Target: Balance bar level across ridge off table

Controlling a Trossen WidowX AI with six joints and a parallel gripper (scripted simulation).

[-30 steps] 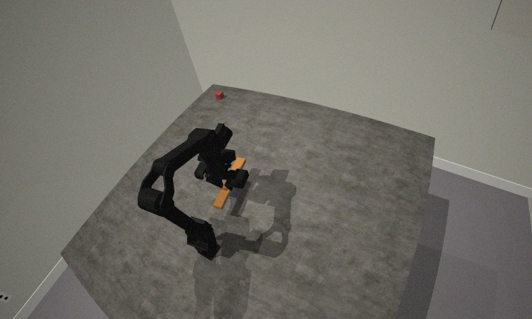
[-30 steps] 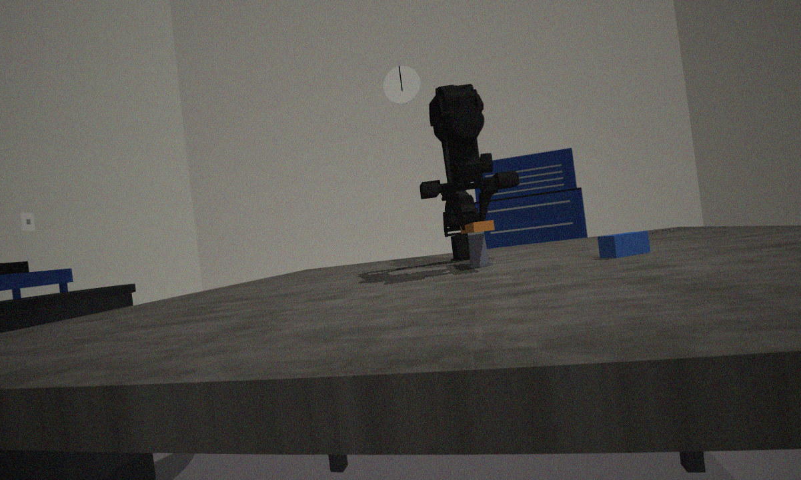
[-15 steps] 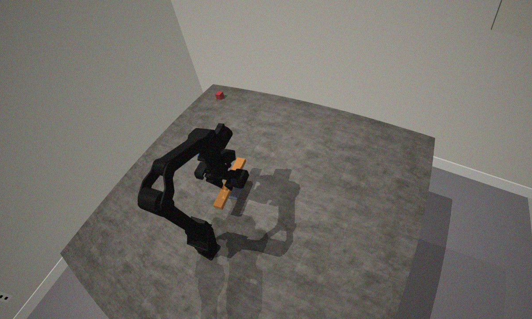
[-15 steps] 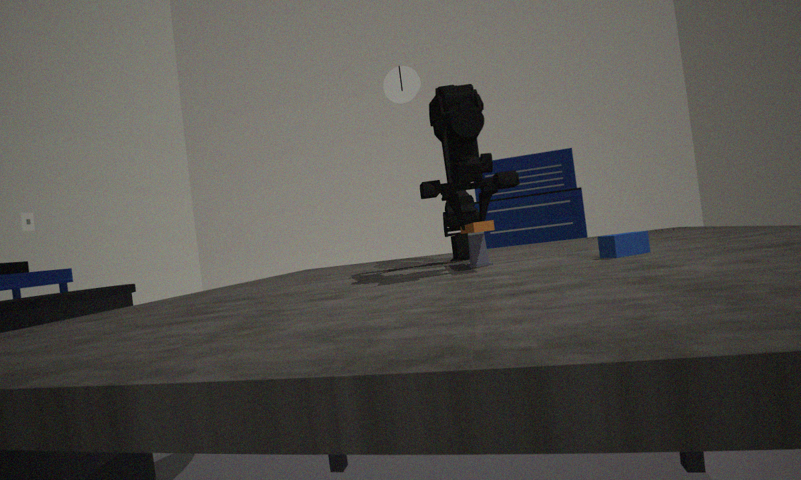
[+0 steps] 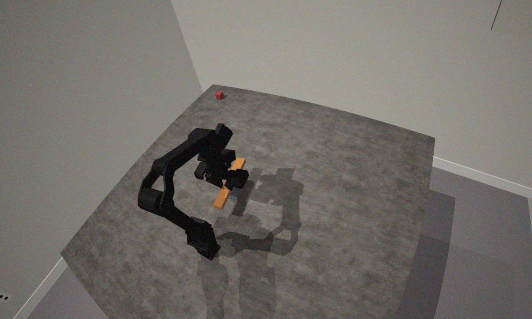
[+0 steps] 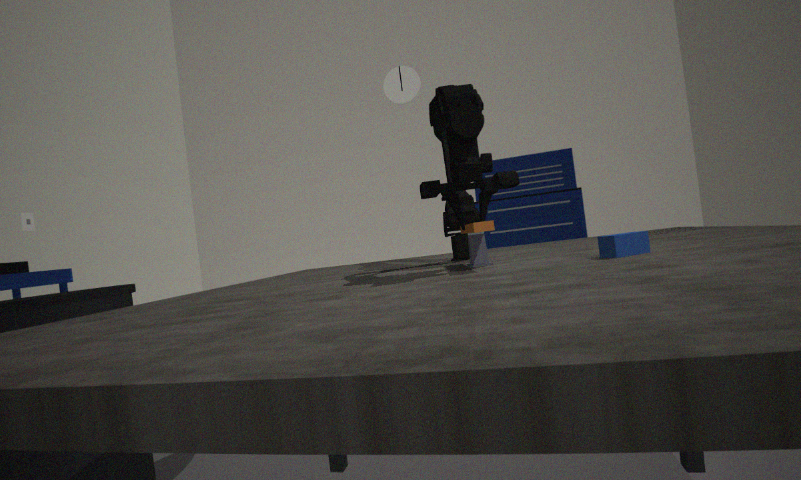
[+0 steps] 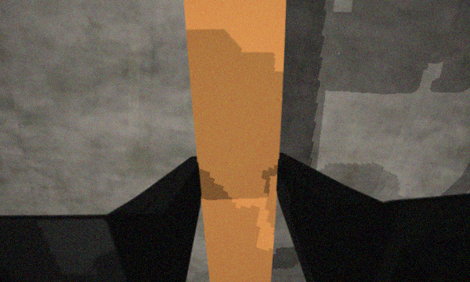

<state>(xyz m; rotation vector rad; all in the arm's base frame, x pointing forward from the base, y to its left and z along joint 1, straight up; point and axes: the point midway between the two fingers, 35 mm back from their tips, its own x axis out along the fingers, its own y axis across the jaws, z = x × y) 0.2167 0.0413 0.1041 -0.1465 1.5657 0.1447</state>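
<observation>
The orange bar is 3 cm ahead of my gripper tip and 1 cm to the left of it. The rest, counted from my gripper tip: small red cube: 52 cm ahead, 46 cm to the left, 5 cm below; then blue block: 13 cm ahead, 23 cm to the left, 5 cm below.
</observation>
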